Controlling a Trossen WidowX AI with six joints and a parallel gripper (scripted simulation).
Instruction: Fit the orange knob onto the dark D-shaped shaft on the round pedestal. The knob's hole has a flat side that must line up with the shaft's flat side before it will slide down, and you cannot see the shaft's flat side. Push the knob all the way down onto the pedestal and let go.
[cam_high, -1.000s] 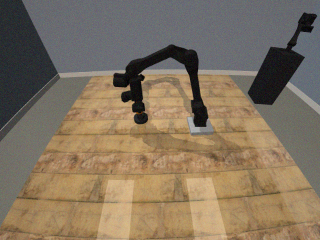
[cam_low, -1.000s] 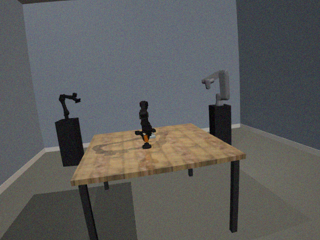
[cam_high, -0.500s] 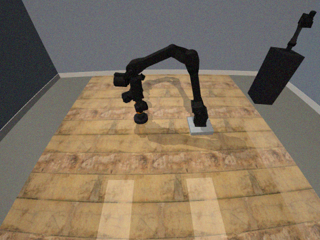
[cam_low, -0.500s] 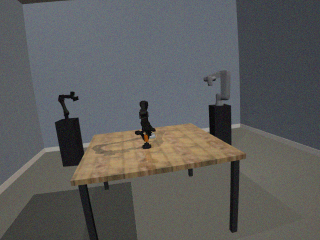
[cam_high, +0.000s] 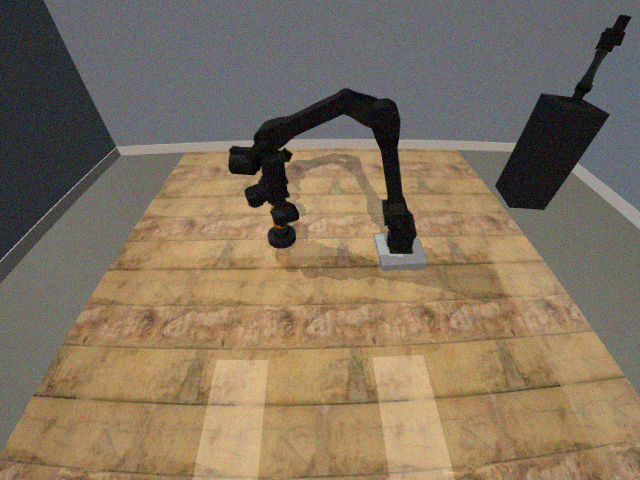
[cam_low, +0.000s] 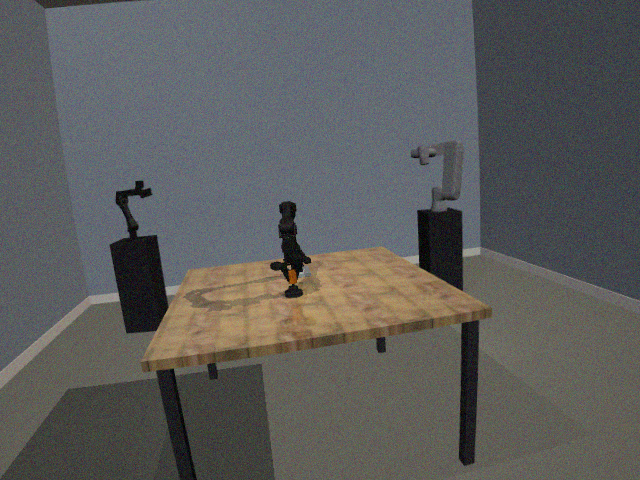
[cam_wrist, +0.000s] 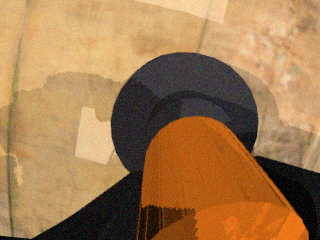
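Right now my gripper tip is 2 cm below the orange knob. Also, from my gripper tip: pedestal (4 cm below).
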